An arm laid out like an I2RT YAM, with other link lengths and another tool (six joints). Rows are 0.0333 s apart.
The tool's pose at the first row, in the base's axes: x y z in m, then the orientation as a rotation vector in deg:
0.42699 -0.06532 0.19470 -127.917 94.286 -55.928
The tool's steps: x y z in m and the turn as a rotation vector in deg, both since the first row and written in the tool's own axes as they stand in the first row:
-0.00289 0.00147 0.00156 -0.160 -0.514 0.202
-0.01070 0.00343 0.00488 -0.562 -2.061 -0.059
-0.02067 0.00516 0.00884 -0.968 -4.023 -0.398
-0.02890 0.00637 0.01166 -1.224 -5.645 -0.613
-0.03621 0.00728 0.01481 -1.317 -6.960 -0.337
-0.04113 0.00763 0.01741 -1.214 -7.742 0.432
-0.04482 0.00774 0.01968 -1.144 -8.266 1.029
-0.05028 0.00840 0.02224 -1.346 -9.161 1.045
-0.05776 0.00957 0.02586 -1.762 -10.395 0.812
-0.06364 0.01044 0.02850 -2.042 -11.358 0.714
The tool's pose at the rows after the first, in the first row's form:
0.42634 -0.06356 0.19163 -127.873 94.401 -55.127
0.42558 -0.05790 0.18506 -128.575 93.838 -52.975
0.42505 -0.05032 0.17728 -129.368 93.009 -50.315
0.42451 -0.04390 0.17132 -129.876 92.304 -48.153
0.42454 -0.03827 0.16562 -129.736 92.059 -46.379
0.42507 -0.03449 0.16155 -128.930 92.351 -45.295
0.42577 -0.03167 0.15834 -128.304 92.618 -44.554
0.42594 -0.02750 0.15393 -128.453 92.389 -43.307
0.42604 -0.02192 0.14767 -128.989 91.938 -41.554
0.42602 -0.01746 0.14293 -129.283 91.622 -40.198

